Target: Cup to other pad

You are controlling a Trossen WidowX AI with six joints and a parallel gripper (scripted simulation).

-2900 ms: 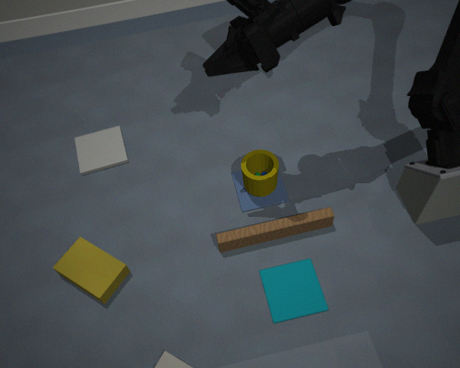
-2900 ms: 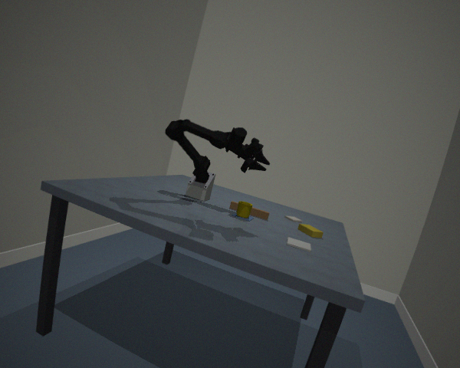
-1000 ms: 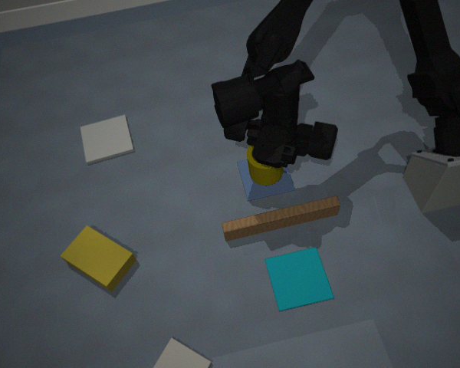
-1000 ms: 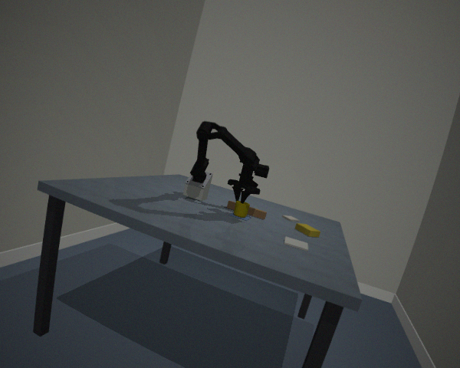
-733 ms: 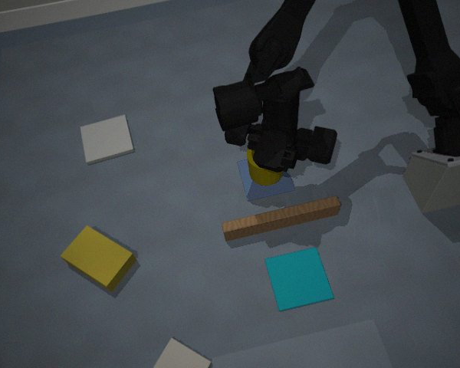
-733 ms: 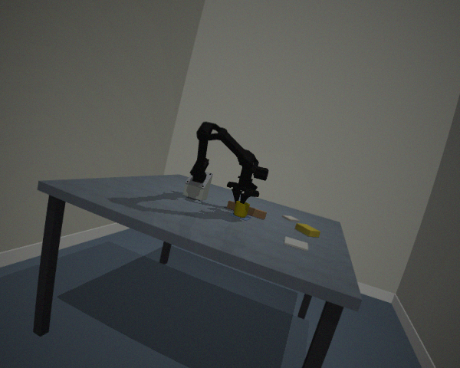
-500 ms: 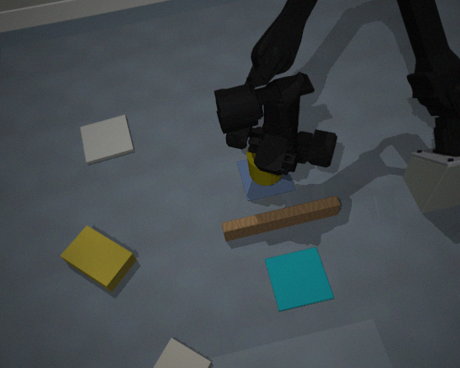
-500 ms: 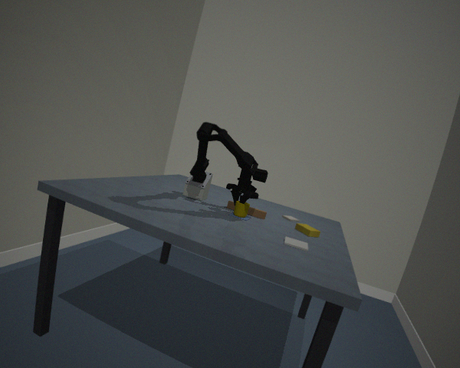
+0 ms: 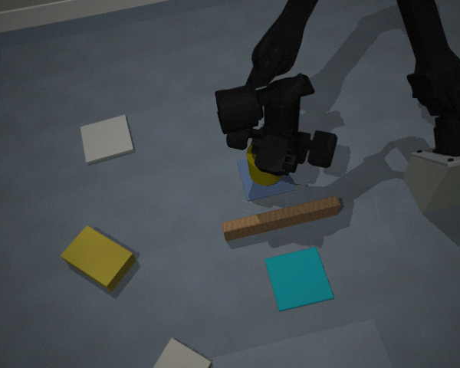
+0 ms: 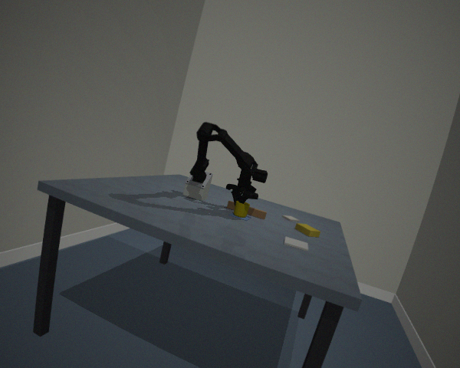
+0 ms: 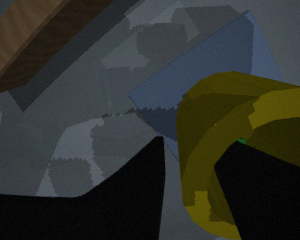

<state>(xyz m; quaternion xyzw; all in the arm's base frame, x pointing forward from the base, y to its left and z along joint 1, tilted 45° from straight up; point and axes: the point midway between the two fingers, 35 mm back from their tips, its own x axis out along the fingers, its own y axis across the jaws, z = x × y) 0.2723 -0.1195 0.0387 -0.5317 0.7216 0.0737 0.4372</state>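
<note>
My gripper tip is now 5 cm above the pale blue pad, 3 cm short of it and 1 cm to the left of it. Also, from my gripper tip: yellow cup 2 cm to the right, 2 cm ahead; teal pad 21 cm to the left, 5 cm below, 4 cm ahead; wooden bar 10 cm to the left, 3 cm below, 3 cm ahead.
</note>
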